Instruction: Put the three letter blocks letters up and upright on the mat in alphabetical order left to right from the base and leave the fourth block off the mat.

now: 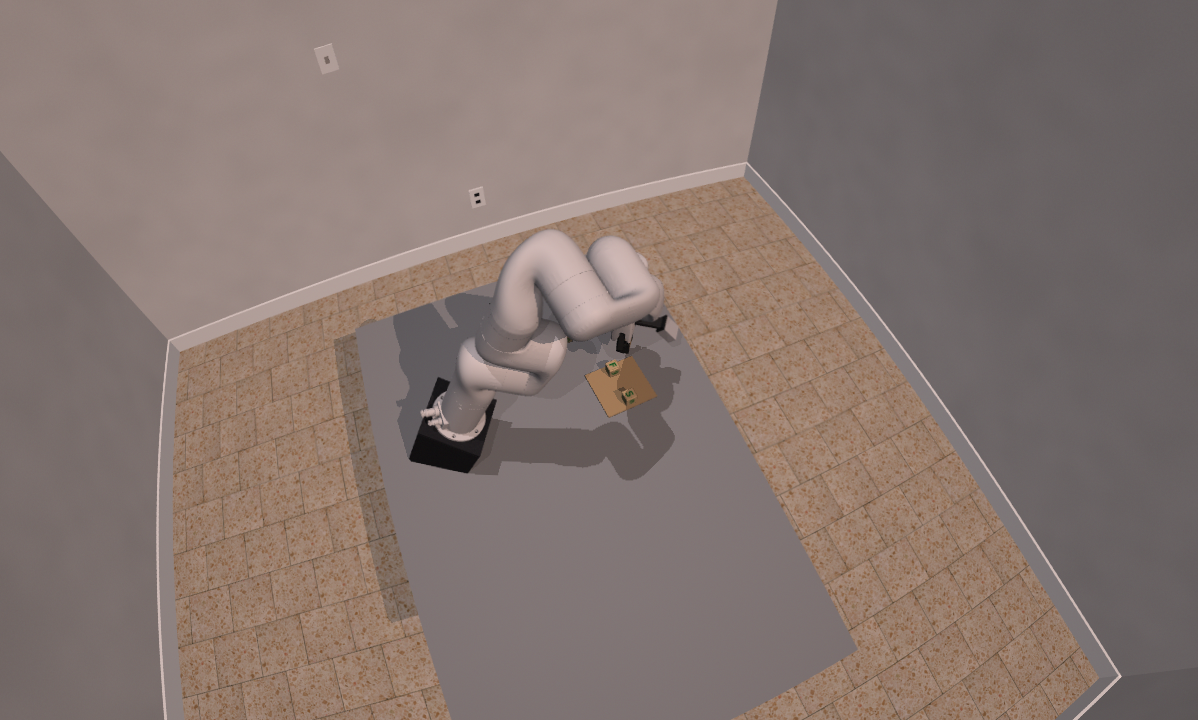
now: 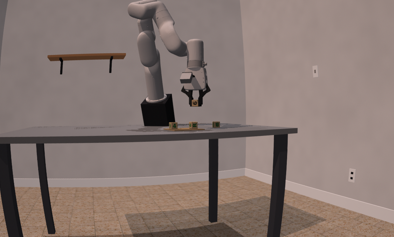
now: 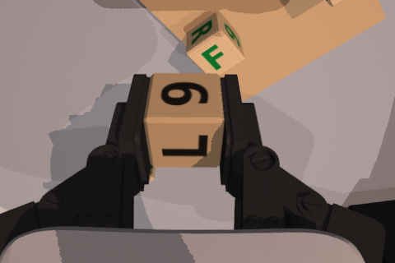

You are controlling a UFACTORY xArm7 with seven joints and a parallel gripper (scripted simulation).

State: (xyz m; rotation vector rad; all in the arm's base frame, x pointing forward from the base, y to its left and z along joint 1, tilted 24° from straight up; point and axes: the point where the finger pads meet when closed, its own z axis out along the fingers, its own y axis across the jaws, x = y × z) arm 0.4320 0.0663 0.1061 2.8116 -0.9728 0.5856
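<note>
The mat lies 120 mm below my hand, 50 mm to the right of it and 30 mm behind it. Round my hand: wooden block (10 mm below).
</note>
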